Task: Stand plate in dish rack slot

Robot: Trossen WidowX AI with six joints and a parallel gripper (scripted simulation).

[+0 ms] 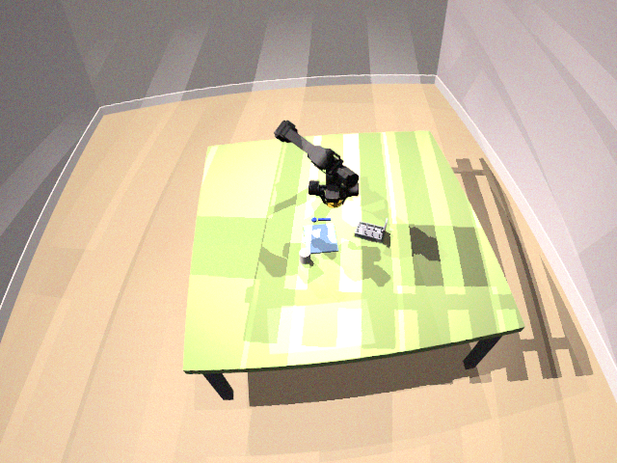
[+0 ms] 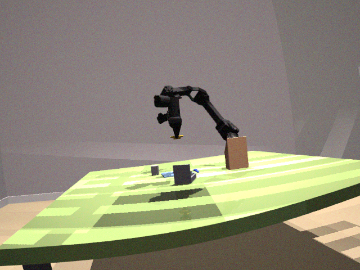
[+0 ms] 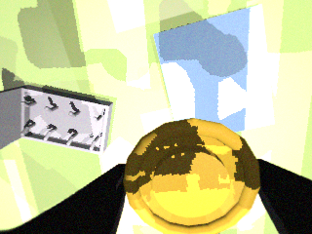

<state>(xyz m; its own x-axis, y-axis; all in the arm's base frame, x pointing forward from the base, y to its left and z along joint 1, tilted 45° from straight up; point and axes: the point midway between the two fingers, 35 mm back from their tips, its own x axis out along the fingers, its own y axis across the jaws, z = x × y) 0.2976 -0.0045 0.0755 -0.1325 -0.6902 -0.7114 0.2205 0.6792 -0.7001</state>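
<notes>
Right now my gripper tip is 160 mm to the right of the dish rack, 160 mm above it and 10 mm short of it. From my gripper tip the other things lie so: yellow plate: 10 mm above; blue spoon: 180 mm below, 100 mm behind, 40 mm to the right; light blue mat: 180 mm below, 50 mm to the right, 10 mm ahead.
</notes>
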